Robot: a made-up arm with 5 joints.
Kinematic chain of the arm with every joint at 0, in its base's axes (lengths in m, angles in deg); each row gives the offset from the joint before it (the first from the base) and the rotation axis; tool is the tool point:
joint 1: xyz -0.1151 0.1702 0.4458 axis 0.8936 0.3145 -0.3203
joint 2: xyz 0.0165 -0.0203 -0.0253 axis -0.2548 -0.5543 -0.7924
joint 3: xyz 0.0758 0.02 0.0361 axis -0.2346 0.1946 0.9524
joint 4: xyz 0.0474 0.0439 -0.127 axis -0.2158 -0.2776 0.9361
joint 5: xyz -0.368 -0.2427 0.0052 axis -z
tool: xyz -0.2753 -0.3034 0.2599
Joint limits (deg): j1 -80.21..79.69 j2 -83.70..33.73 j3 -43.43..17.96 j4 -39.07..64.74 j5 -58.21..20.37
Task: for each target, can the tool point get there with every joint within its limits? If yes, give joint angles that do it. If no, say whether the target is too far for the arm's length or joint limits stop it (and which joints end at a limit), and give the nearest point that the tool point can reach.
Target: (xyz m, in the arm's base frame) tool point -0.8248 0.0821 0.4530
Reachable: yes | joints 38.25 9.33 -30.47 19.50 7.21
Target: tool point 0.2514 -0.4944 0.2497
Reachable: yes | joints 3.54 -69.59 -18.37 43.96 7.05
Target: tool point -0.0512 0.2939 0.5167
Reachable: no: joint limits stop it (at a limit: joint 2, joint 3, joint 4, joint 5) | nearest point -0.3404 0.4510 0.8603 | short by 0.476 m
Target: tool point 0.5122 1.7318 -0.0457
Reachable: no: too far | nearest point 0.4307 0.5941 0.2041 | short by 1.168 m
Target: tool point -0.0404 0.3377 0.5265
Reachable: no: joint limits stop it (at a limit: joint 2, joint 3, joint 4, joint 5) | nearest point -0.3594 0.4755 0.8312 | short by 0.462 m
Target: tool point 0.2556 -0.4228 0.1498
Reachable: yes | joints 19.44 -69.90 12.91 -0.02 -13.99
